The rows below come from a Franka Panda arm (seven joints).
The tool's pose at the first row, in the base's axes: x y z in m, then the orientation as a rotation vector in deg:
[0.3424, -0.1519, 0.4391, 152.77, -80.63, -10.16]
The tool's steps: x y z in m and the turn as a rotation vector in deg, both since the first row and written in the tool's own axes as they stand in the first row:
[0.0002, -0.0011, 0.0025, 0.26, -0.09, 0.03]
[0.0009, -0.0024, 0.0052, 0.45, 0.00, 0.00]
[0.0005, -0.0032, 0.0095, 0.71, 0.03, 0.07]
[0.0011, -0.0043, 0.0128, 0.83, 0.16, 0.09]
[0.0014, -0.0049, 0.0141, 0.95, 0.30, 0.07]
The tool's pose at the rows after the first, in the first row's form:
[0.3430, -0.1516, 0.4364, 152.98, -80.82, -10.11]
[0.3440, -0.1516, 0.4335, 153.13, -80.84, -9.86]
[0.3438, -0.1510, 0.4292, 153.28, -81.04, -9.64]
[0.3445, -0.1511, 0.4257, 153.32, -81.08, -9.39]
[0.3449, -0.1511, 0.4243, 153.39, -81.07, -9.12]

